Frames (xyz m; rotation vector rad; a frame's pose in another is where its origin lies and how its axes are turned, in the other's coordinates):
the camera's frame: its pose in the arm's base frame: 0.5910 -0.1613 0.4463 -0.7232 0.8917 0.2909
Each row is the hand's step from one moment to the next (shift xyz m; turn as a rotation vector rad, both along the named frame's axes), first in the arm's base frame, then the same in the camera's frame.
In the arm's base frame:
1: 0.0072 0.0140 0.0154 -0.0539 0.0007 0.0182
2: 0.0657 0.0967 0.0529 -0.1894 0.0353 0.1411
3: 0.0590 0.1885 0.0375 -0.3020 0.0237 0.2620
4: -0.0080 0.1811 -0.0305 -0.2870 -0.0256 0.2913
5: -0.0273 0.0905 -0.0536 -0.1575 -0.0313 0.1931
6: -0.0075 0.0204 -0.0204 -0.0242 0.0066 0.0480
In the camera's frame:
1: -0.0086 -0.0004 0.0203 -0.0473 0.0200 -0.0245
2: -0.0075 0.0130 0.1274 -0.2290 0.0596 -0.0319
3: -0.0048 0.0904 0.1795 -0.3926 0.0545 -0.0577
4: 0.0086 0.1501 0.1058 -0.4037 -0.0024 -0.0700
5: 0.0204 0.1042 0.0229 -0.2468 -0.0289 -0.0364
6: 0.0104 0.0279 0.0009 -0.0531 -0.0044 0.0098

